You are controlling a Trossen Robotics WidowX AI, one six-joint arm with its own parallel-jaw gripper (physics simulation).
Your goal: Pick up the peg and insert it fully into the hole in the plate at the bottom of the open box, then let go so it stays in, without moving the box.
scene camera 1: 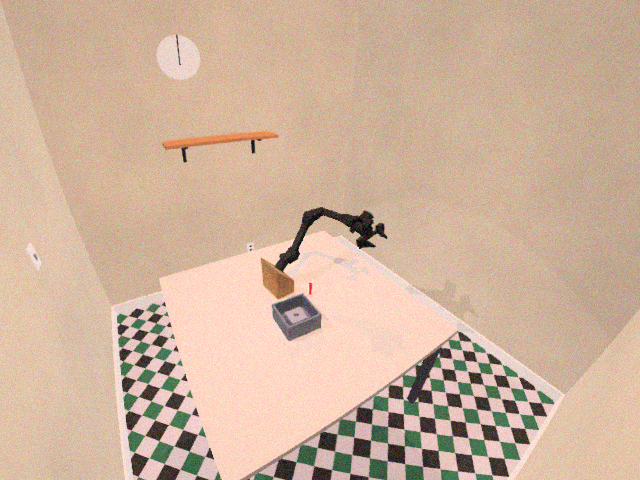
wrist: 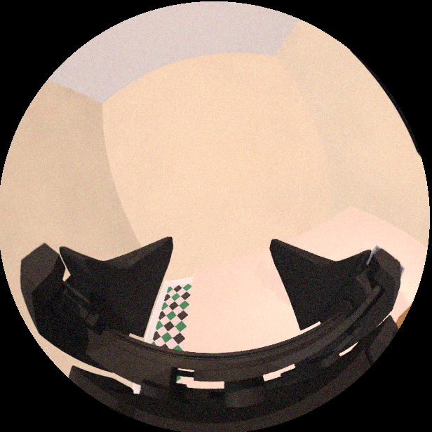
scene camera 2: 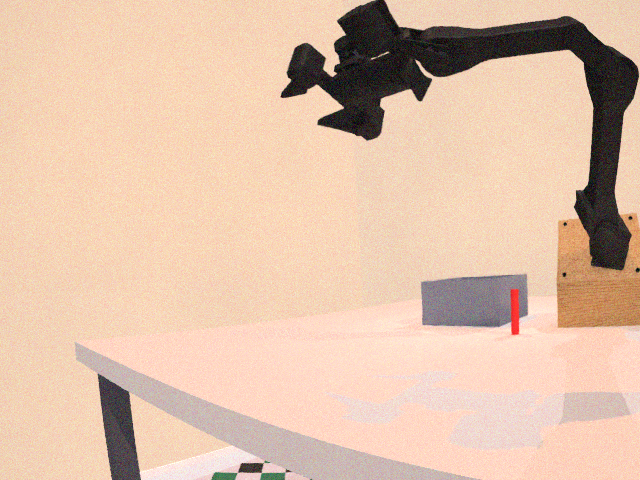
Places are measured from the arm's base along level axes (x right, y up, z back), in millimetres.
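Pixels of known places: gripper, between the fingertips: (scene camera 1: 381,242) (scene camera 2: 300,109); arm's base, origin of its link: (scene camera 1: 278,268) (scene camera 2: 610,255).
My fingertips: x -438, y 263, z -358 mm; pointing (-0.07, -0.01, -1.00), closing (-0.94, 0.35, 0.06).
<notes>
Ahead of a thing's pixels: the offset from my fingertips to its top centre. Level surfaces: height alone.
The red peg {dx +302, dy -311, dz +204 mm} (scene camera 1: 310,288) (scene camera 2: 514,312) stands upright on the table, beside the box and apart from it. The open grey box {dx +477, dy -293, dz +35 mm} (scene camera 1: 305,327) (scene camera 2: 460,302) rests on the table. In scene camera 1 a light plate {dx +477, dy -330, dz +35 mm} (scene camera 1: 289,317) with a small dark hole shows at its bottom; scene camera 2 shows the box's outer walls. My gripper (scene camera 1: 379,238) (scene camera 2: 299,109) (wrist: 223,244) is open and empty, high above the table and well away from the peg and box. The peg does not show in the wrist view.
A wooden board (scene camera 1: 276,280) (scene camera 2: 594,304) stands upright by the arm's base, close to the box. The pale table {dy -391 mm} (scene camera 1: 248,392) (scene camera 2: 206,372) (wrist: 230,315) has a dark leg (scene camera 1: 424,375) (scene camera 2: 119,423). An orange shelf (scene camera 1: 220,140) hangs on the wall.
</notes>
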